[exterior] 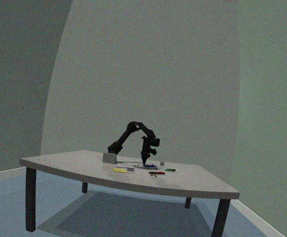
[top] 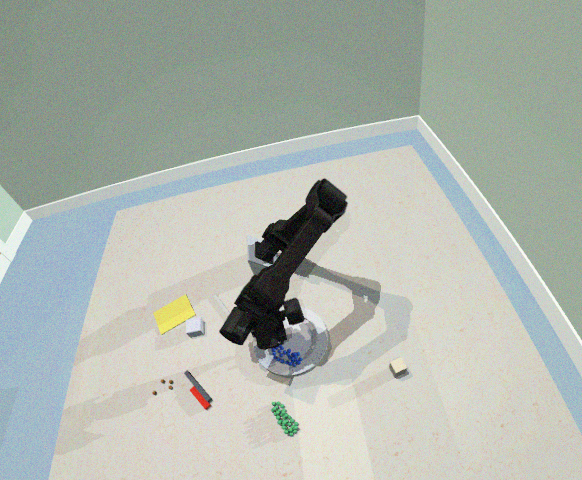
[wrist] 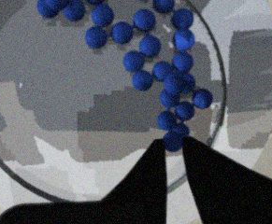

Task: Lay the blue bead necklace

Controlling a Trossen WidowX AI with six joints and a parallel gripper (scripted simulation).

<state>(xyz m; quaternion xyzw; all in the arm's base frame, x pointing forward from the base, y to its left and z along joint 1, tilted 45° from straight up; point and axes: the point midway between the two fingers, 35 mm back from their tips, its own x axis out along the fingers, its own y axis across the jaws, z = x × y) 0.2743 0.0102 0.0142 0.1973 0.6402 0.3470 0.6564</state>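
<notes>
Right now my gripper tip is 4 cm to the right of the round bead board, 2 cm above it and 1 cm short of it. Round my gripper tip: white cube (23 cm to the right, 6 cm behind, 1 cm below); grey tool (20 cm to the right, 13 cm ahead, 2 cm below); stick (15 cm to the right, 12 cm behind, 2 cm below).
</notes>
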